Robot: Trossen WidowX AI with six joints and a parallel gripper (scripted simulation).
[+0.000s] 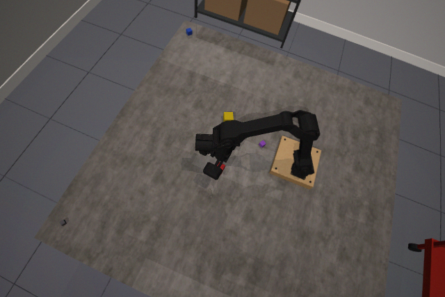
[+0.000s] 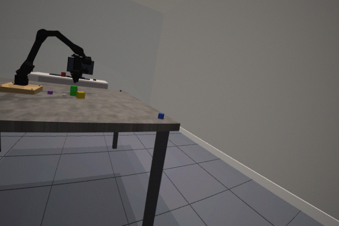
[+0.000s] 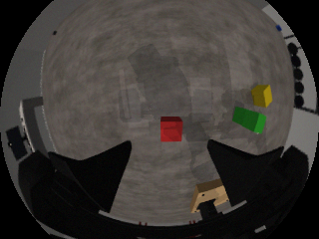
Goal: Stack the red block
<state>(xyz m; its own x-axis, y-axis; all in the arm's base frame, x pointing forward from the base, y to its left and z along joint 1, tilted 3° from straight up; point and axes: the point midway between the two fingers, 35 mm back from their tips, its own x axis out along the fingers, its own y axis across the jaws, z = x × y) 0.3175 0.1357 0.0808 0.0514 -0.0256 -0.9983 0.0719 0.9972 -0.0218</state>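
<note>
My gripper tip is 6 cm above the red block. From my gripper tip the other things lie so: small white cube 4 cm behind, 26 cm to the right, 7 cm below; then purple cube 13 cm behind, 19 cm to the right, 7 cm below; then yellow block 6 cm ahead, 24 cm to the right, 6 cm below.
</note>
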